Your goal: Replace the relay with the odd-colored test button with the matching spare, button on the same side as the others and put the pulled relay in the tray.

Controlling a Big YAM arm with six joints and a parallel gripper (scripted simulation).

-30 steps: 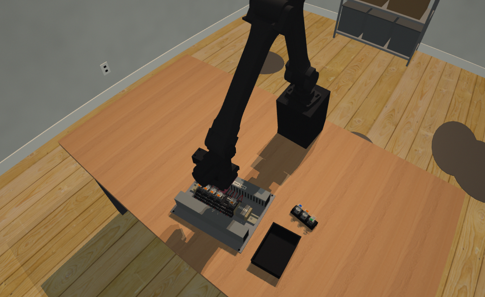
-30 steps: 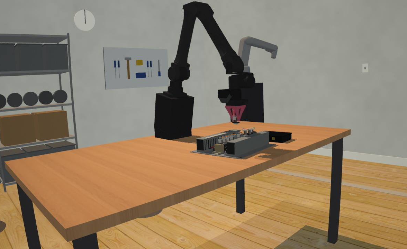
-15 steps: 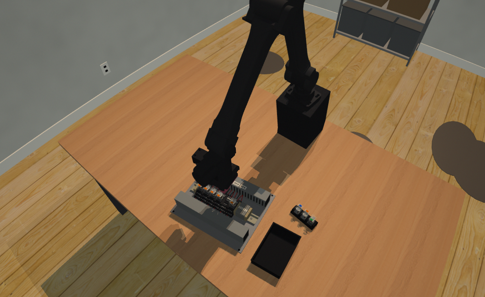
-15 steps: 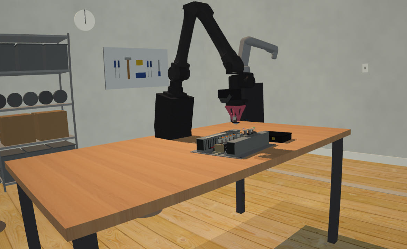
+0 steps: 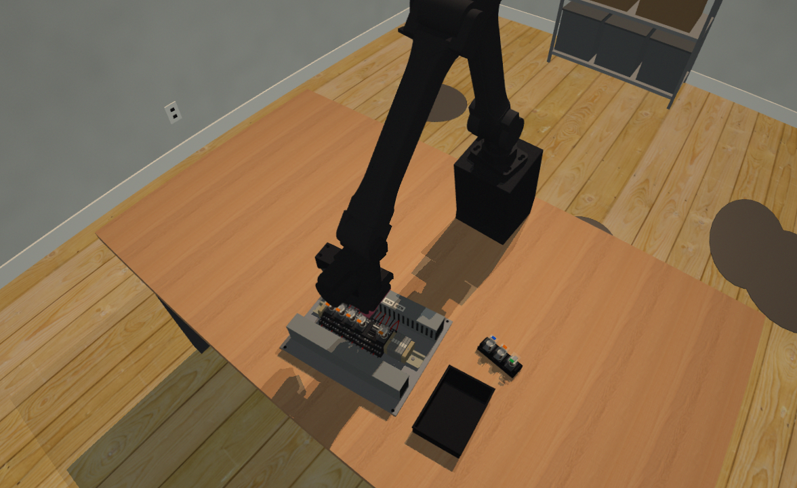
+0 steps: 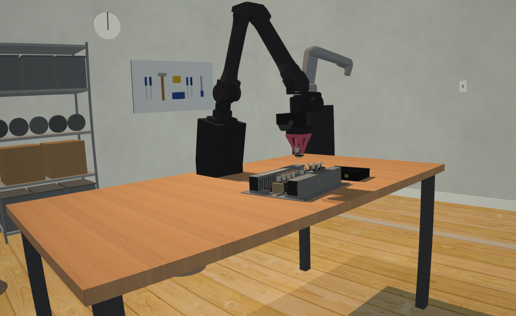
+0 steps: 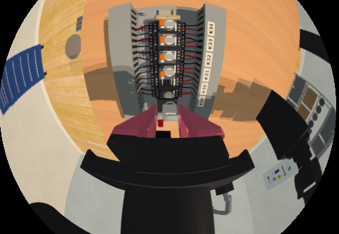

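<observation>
Now: hand 10 mm past the black tray, 250 mm to the right of it and 120 mm above it. The rest, counted from my hand: blue-button relay: 180 mm behind, 200 mm to the left, 110 mm below; black spare holder: 180 mm behind, 230 mm to the left, 130 mm below; grey relay panel: 10 mm ahead, 20 mm to the right, 130 mm below.
</observation>
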